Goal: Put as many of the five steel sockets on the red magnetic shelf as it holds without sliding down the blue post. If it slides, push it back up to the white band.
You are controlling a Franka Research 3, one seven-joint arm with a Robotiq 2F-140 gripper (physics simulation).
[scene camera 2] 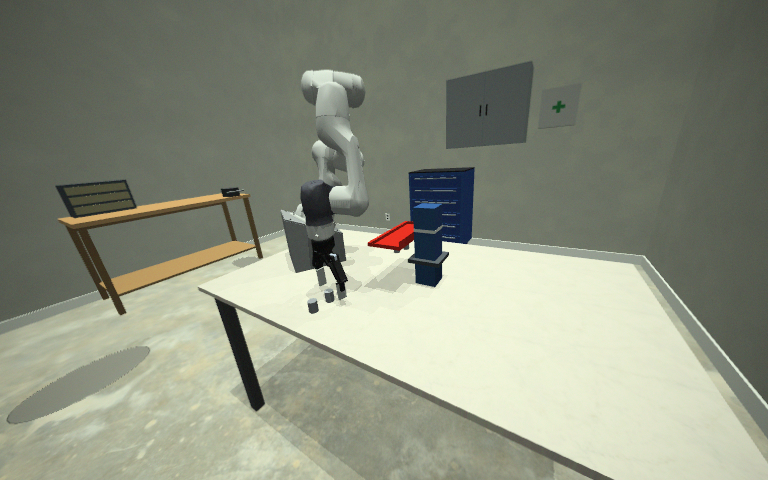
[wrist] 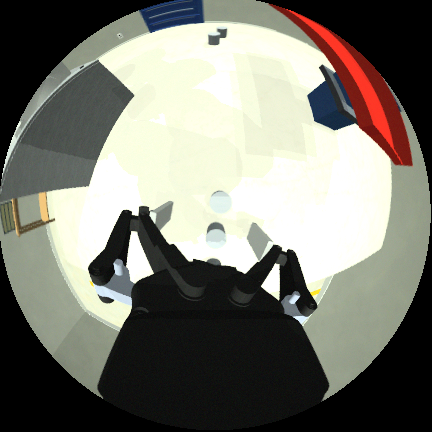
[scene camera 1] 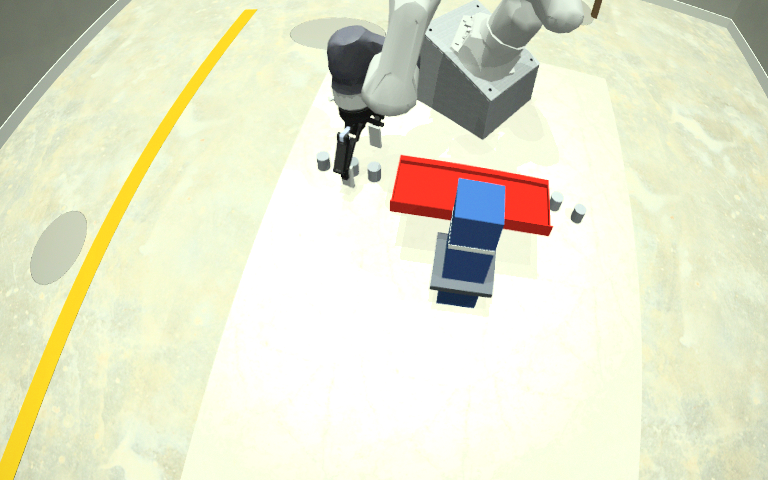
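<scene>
The empty-looking red shelf (scene camera 1: pixel 424 186) (scene camera 2: pixel 393 236) (wrist: pixel 380 120) is at the blue post (scene camera 1: pixel 480 200) (scene camera 2: pixel 427 246) (wrist: pixel 327 106), near the height of the white band (scene camera 1: pixel 471 249) in scene camera 2. My gripper (scene camera 1: pixel 362 157) (scene camera 2: pixel 331 284) (wrist: pixel 210 220) is open and low over the left sockets. Its pads stand either side of the middle socket (scene camera 1: pixel 354 165) (scene camera 2: pixel 329 295) (wrist: pixel 216 236); nothing is gripped. An outer socket (scene camera 1: pixel 322 161) (scene camera 2: pixel 313 306) and an inner socket (scene camera 1: pixel 374 171) (wrist: pixel 220 201) stand beside it. Two sockets (scene camera 1: pixel 556 201) (scene camera 1: pixel 578 213) stand past the shelf's right end.
A grey collar (scene camera 1: pixel 436 274) (scene camera 2: pixel 428 259) surrounds the post below the band. The grey robot base (scene camera 1: pixel 481 107) (wrist: pixel 70 120) stands behind the shelf. The white table's edge (scene camera 2: pixel 362 363) runs past the outer socket. A blue drawer cabinet (scene camera 2: pixel 465 209) stands beyond the table.
</scene>
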